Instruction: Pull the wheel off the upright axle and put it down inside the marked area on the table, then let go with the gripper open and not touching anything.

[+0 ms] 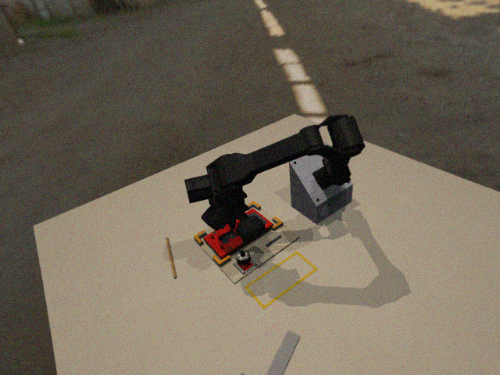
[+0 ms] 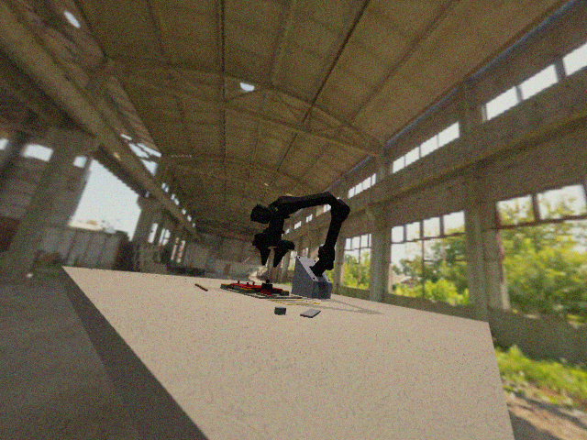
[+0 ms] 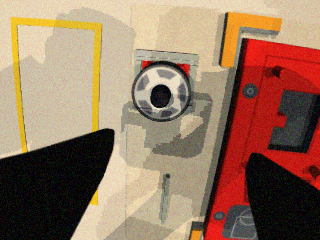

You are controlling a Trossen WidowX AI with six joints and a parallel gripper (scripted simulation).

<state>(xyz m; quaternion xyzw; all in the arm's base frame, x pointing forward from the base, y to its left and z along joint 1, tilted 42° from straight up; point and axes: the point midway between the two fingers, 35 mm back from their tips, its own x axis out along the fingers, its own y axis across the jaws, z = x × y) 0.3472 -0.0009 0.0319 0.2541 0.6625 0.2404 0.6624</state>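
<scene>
Right now my gripper tip is 10 mm to the right of the grey axle base and 70 mm above it. The rest, counted from my gripper tip: thin wooden stick 160 mm ahead, 170 mm to the right, 110 mm below.
</scene>
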